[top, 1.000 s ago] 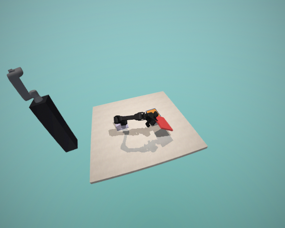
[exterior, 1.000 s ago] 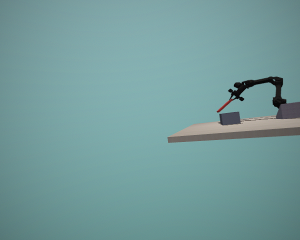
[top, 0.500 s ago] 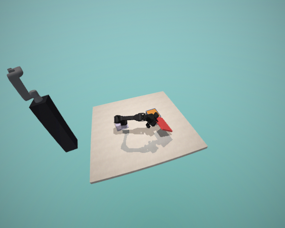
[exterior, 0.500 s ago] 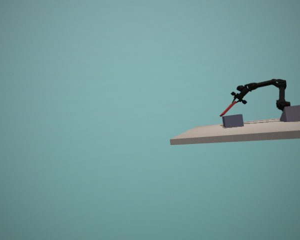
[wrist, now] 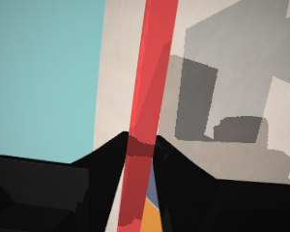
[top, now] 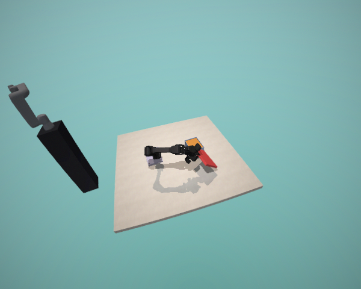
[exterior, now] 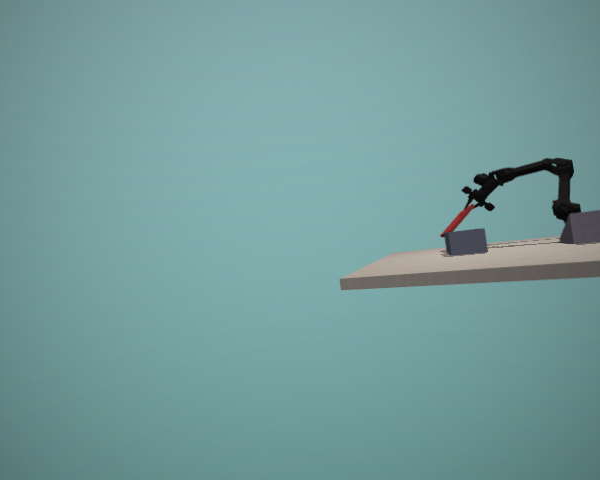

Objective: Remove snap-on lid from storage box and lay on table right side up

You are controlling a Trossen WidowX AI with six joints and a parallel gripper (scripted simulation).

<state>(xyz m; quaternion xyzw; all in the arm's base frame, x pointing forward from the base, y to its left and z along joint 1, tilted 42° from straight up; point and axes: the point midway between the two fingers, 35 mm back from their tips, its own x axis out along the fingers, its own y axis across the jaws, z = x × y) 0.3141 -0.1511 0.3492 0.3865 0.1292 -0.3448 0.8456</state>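
Right now the red lid is 60 mm ahead of my gripper tip, 10 mm to the left of it and 60 mm below it. From my gripper tip the other things lie so: storage box 90 mm ahead, 290 mm to the left, 160 mm below.
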